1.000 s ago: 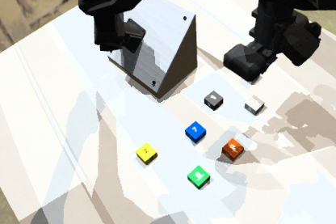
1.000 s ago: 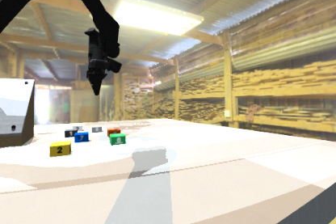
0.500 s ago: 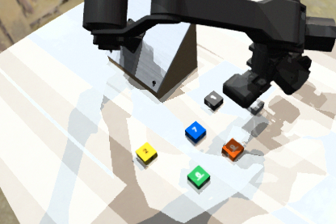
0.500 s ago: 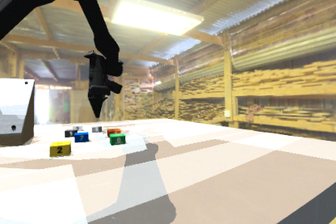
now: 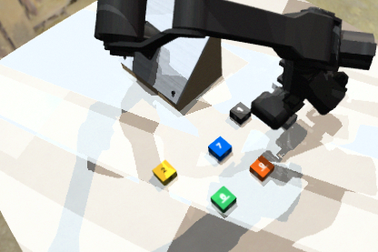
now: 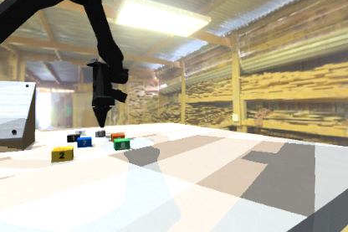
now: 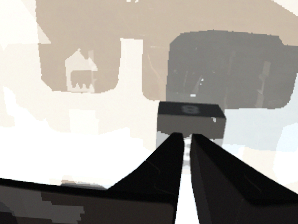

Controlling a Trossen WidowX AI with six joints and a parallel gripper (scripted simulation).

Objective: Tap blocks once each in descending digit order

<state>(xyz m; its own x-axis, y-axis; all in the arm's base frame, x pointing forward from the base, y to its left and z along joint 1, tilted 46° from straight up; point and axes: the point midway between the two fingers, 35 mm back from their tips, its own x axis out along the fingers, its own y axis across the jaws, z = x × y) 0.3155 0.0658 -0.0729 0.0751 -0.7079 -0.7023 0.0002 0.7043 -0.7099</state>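
Now: the blue block 150 mm to the right of my gripper tip, 50 mm behind it and 20 mm below it. The rest, counted from my gripper tip: light block: 70 mm behind, 60 mm to the left, 20 mm below; then orange block: 120 mm to the right, 30 mm ahead, 20 mm below; then dark grey block: 80 mm behind, 60 mm to the right, 20 mm below.
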